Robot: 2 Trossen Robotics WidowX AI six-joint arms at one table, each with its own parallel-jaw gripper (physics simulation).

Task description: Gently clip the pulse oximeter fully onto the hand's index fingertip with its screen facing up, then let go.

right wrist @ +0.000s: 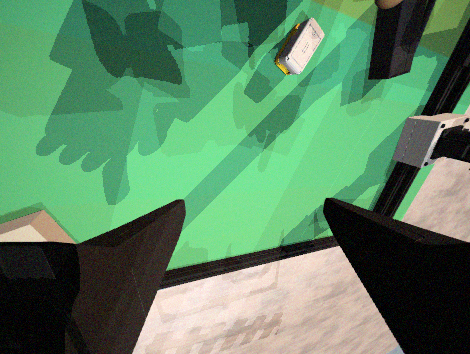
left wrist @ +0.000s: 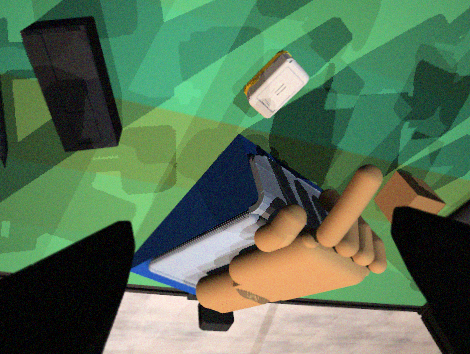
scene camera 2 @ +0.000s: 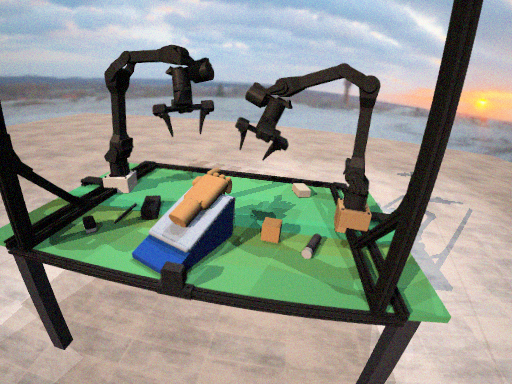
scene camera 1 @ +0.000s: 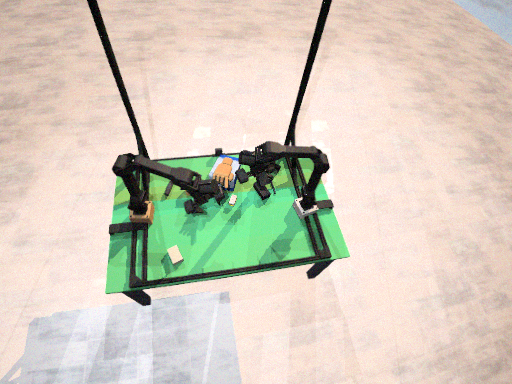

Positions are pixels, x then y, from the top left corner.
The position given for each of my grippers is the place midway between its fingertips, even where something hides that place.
Labels:
My left gripper (scene camera 2: 186,135) is open, holding nothing. My right gripper (scene camera 2: 251,155) is open and holds nothing. Also in view: a pulse oximeter (left wrist: 282,77). A tan cube (left wrist: 401,190) rests on the table. A black box (right wrist: 395,38) rests on the table.

